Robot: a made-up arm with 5 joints. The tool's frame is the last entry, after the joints.
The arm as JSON. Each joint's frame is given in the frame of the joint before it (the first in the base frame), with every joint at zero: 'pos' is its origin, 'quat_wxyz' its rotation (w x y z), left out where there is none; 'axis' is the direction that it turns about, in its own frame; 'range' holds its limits. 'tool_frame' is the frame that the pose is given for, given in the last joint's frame.
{
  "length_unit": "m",
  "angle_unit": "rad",
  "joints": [
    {
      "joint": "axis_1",
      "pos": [
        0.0,
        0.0,
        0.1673
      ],
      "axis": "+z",
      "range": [
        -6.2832,
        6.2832
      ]
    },
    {
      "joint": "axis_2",
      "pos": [
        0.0,
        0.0,
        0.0
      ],
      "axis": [
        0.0,
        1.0,
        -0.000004
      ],
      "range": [
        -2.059,
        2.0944
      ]
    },
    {
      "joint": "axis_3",
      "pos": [
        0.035,
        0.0,
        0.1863
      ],
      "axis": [
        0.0,
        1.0,
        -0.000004
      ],
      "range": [
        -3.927,
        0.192
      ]
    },
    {
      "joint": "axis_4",
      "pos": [
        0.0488,
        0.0,
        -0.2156
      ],
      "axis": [
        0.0,
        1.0,
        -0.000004
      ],
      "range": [
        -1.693,
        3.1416
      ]
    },
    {
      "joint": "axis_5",
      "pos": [
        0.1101,
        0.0,
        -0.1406
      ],
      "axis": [
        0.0,
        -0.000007,
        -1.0
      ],
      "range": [
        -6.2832,
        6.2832
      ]
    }
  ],
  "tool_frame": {
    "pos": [
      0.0,
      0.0,
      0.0
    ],
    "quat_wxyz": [
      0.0,
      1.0,
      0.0,
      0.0
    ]
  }
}
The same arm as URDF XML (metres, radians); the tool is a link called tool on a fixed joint. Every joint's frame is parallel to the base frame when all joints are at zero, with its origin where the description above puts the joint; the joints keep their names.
<robot name="arm">
<joint name="tool_joint" type="fixed"><parent link="link5"/><child link="tool"/><origin xyz="0 0 0" rpy="3.1416 0 0"/></joint>
<joint name="axis_5" type="revolute"><parent link="link4"/><child link="link5"/><origin xyz="0.1101 0 -0.1406"/><axis xyz="0 0 -1"/><limit lower="-6.2832" upper="6.2832"/></joint>
<joint name="axis_4" type="revolute"><parent link="link3"/><child link="link4"/><origin xyz="0.0488 0 -0.2156"/><axis xyz="0 1 0"/><limit lower="-1.693" upper="3.1416"/></joint>
<joint name="axis_3" type="revolute"><parent link="link2"/><child link="link3"/><origin xyz="0.035 0 0.1863"/><axis xyz="0 1 0"/><limit lower="-3.927" upper="0.192"/></joint>
<joint name="axis_2" type="revolute"><parent link="link1"/><child link="link2"/><origin xyz="0 0 0"/><axis xyz="0 1 0"/><limit lower="-2.059" upper="2.0944"/></joint>
<joint name="axis_1" type="revolute"><parent link="base_link"/><child link="link1"/><origin xyz="0 0 0.1673"/><axis xyz="0 0 1"/><limit lower="-6.2832" upper="6.2832"/></joint>
<link name="base_link"/>
<link name="link1"/>
<link name="link2"/>
<link name="link3"/>
<link name="link4"/>
<link name="link5"/>
<link name="tool"/>
</robot>

